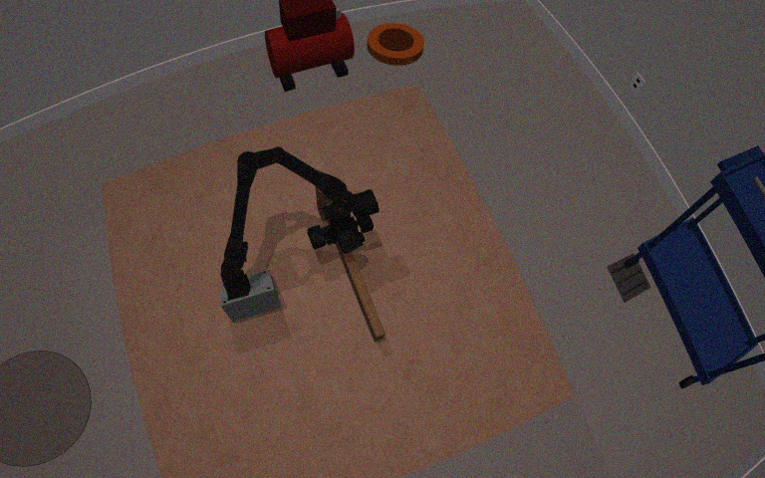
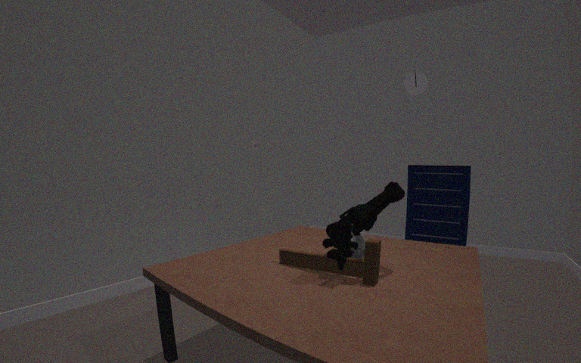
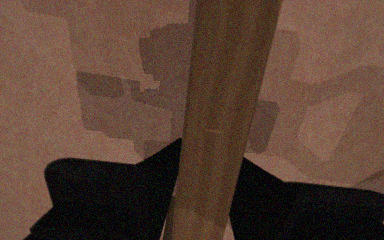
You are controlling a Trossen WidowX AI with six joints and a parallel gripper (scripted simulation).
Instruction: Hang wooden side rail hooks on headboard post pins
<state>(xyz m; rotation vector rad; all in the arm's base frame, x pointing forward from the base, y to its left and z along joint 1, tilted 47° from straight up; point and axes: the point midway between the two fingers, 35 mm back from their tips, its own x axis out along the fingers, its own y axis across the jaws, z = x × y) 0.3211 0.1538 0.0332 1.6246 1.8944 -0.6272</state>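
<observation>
The headboard post lies 12 cm to the left of my gripper tip, 5 cm above it and 1 cm behind it.
</observation>
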